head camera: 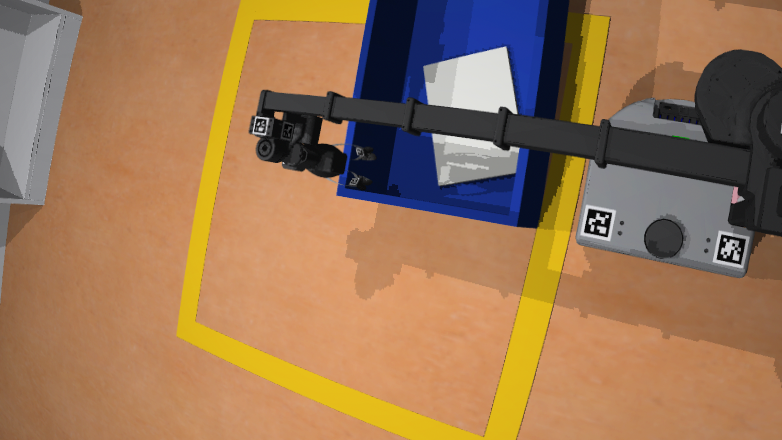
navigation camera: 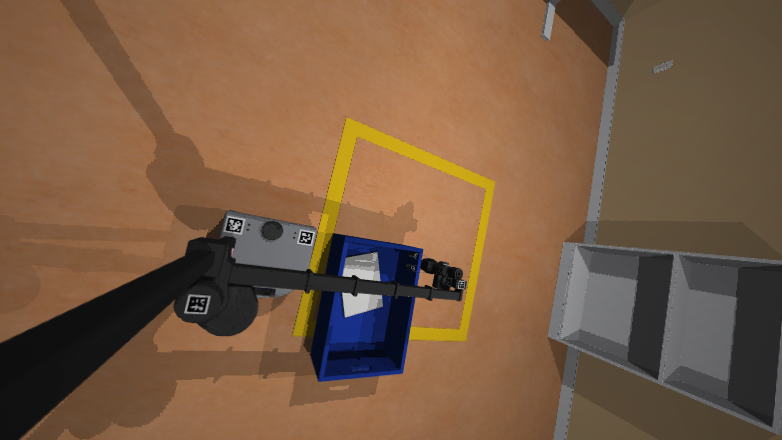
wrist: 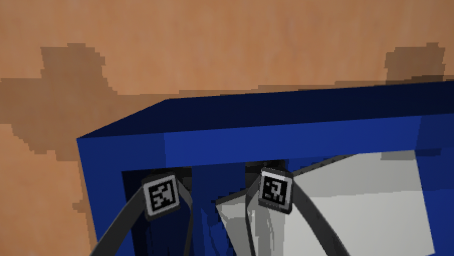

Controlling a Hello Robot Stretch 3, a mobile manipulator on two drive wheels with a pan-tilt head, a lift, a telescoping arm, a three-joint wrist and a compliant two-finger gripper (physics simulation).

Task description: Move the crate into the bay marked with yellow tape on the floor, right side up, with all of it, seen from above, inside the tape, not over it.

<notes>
I see my gripper (head camera: 370, 169), a blue crate (head camera: 395, 48), a yellow tape bay (navigation camera: 352, 129) and a grey shelf unit (navigation camera: 610, 302).
The blue crate is seen too in the navigation camera view (navigation camera: 377, 340) and in the wrist view (wrist: 216, 135). My gripper shows as well in the wrist view (wrist: 219, 158). The grey shelf unit also shows in the head camera view (head camera: 44, 44).
</notes>
